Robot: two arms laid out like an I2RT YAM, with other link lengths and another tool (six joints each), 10 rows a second.
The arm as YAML. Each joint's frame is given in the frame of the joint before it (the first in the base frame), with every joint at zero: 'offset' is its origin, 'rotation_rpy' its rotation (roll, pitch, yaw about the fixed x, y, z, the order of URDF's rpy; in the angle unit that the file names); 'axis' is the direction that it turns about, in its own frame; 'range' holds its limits. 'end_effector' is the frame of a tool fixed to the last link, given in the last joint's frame.
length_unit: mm
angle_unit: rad
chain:
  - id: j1
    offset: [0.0, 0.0, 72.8]
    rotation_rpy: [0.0, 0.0, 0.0]
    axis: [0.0, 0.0, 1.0]
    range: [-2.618, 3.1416]
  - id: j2
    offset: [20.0, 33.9, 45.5]
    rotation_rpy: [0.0, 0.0, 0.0]
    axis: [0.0, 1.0, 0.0]
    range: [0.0, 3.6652]
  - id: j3
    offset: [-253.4, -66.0, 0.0]
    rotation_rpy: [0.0, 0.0, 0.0]
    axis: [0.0, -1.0, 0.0]
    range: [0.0, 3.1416]
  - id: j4
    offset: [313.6, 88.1, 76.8]
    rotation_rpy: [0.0, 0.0, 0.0]
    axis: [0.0, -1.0, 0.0]
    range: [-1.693, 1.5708]
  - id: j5
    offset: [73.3, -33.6, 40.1]
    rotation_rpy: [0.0, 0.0, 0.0]
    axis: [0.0, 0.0, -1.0]
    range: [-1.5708, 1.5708]
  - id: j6
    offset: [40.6, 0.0, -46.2]
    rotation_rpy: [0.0, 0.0, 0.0]
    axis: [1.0, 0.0, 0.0]
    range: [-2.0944, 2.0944]
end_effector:
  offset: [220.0, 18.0, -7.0]
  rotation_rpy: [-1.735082, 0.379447, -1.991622]
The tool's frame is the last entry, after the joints.
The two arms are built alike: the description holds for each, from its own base.
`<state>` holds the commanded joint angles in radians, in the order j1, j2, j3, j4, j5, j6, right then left.
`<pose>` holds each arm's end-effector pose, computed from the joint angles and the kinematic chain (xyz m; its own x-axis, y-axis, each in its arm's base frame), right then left.
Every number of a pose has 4 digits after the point.
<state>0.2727 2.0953 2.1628 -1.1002 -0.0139 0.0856 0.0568 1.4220 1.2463 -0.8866 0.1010 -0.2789</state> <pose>0.5809 0.2087 0.1430 -0.3264 -0.9409 0.0898 -0.8585 0.2554 -0.4447 0.4504 0.0371 0.0892 -0.2858 -0.8918 0.3508 -0.8654 0.0829 -0.4942</pose>
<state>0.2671 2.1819 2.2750 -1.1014 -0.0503 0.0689 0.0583 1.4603 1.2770 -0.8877 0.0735 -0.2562</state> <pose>0.6010 0.2204 0.1438 -0.3016 -0.9517 0.0575 -0.8573 0.2443 -0.4532 0.4575 0.0456 0.0867 -0.2874 -0.9020 0.3223 -0.8692 0.1042 -0.4834</pose>
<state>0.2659 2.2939 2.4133 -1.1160 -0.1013 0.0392 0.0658 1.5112 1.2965 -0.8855 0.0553 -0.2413</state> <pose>0.6184 0.2378 0.1375 -0.2527 -0.9672 0.0272 -0.8662 0.2136 -0.4518 0.4614 0.0542 0.0736 -0.2754 -0.9095 0.3114 -0.8834 0.1117 -0.4552</pose>
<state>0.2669 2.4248 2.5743 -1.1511 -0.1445 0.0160 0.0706 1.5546 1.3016 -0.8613 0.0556 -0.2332</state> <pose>0.6315 0.2534 0.1238 -0.2100 -0.9777 0.0073 -0.8786 0.1855 -0.4400 0.4680 0.0569 0.0599 -0.2734 -0.9095 0.3130 -0.8893 0.1150 -0.4427</pose>
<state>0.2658 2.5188 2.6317 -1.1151 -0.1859 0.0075 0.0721 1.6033 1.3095 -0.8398 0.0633 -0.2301</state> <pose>0.6459 0.2674 0.0960 -0.1824 -0.9830 -0.0202 -0.8868 0.1733 -0.4284 0.4740 0.0561 0.0441 -0.2717 -0.9061 0.3244 -0.8969 0.1161 -0.4268</pose>
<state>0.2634 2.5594 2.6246 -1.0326 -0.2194 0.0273 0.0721 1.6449 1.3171 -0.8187 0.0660 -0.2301</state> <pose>0.6631 0.2791 0.0810 -0.1815 -0.9810 -0.0684 -0.8783 0.1930 -0.4374 0.4798 0.0558 0.0310 -0.2686 -0.9047 0.3309 -0.9021 0.1157 -0.4158</pose>
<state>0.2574 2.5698 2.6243 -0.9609 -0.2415 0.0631 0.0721 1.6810 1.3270 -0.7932 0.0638 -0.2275</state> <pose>0.6809 0.2853 0.0884 -0.1980 -0.9721 -0.1257 -0.8553 0.2340 -0.4622 0.4878 0.0570 0.0217 -0.2696 -0.9053 0.3283 -0.9022 0.1183 -0.4147</pose>
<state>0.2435 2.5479 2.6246 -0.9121 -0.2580 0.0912 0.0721 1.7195 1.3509 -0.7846 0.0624 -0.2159</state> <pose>0.6957 0.2829 0.1153 -0.2130 -0.9602 -0.1806 -0.8230 0.2759 -0.4965 0.4951 0.0580 0.0151 -0.2768 -0.9044 0.3248 -0.9033 0.1296 -0.4089</pose>
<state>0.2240 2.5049 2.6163 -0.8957 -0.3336 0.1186 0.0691 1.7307 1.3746 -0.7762 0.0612 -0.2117</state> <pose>0.6946 0.2869 0.1510 -0.1944 -0.9451 -0.2627 -0.8146 0.3047 -0.4936 0.5051 0.0576 0.0213 -0.2892 -0.9040 0.3150 -0.8937 0.1371 -0.4271</pose>
